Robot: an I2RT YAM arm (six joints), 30 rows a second.
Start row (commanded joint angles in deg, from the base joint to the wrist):
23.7 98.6 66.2 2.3 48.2 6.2
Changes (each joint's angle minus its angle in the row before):
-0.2 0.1 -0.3 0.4 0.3 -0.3
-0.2 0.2 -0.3 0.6 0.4 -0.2
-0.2 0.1 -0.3 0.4 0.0 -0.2
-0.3 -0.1 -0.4 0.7 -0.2 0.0
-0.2 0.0 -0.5 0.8 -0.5 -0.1
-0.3 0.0 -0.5 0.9 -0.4 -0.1
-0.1 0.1 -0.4 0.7 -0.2 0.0
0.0 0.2 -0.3 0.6 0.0 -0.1
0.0 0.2 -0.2 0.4 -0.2 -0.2
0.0 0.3 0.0 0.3 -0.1 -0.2
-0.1 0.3 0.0 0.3 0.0 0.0
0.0 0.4 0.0 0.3 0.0 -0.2
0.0 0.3 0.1 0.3 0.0 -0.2
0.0 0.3 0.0 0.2 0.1 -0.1
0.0 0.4 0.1 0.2 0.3 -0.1
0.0 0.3 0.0 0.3 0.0 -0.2
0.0 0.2 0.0 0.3 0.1 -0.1
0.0 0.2 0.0 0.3 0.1 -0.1
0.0 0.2 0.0 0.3 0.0 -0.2
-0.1 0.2 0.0 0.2 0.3 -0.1
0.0 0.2 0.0 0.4 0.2 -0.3
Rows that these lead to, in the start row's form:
23.5 98.7 65.9 2.7 48.5 5.9
23.3 98.9 65.6 3.3 48.9 5.7
23.1 99.0 65.3 3.7 48.9 5.5
22.8 98.9 64.9 4.4 48.7 5.5
22.6 98.9 64.4 5.2 48.2 5.4
22.3 98.9 63.9 6.1 47.8 5.3
22.2 99.0 63.5 6.8 47.6 5.3
22.2 99.2 63.2 7.4 47.6 5.2
22.2 99.4 63.0 7.8 47.4 5.0
22.2 99.7 63.0 8.1 47.3 4.8
22.1 100.0 63.0 8.4 47.3 4.8
22.1 100.4 63.0 8.7 47.3 4.6
22.1 100.7 63.1 9.0 47.3 4.4
22.1 101.0 63.1 9.2 47.4 4.3
22.1 101.4 63.2 9.4 47.7 4.2
22.1 101.7 63.2 9.7 47.7 4.0
22.1 101.9 63.2 10.0 47.8 3.9
22.1 102.1 63.2 10.3 47.9 3.8
22.1 102.3 63.2 10.6 47.9 3.6
22.0 102.5 63.2 10.8 48.2 3.5
22.0 102.7 63.2 11.2 48.4 3.2

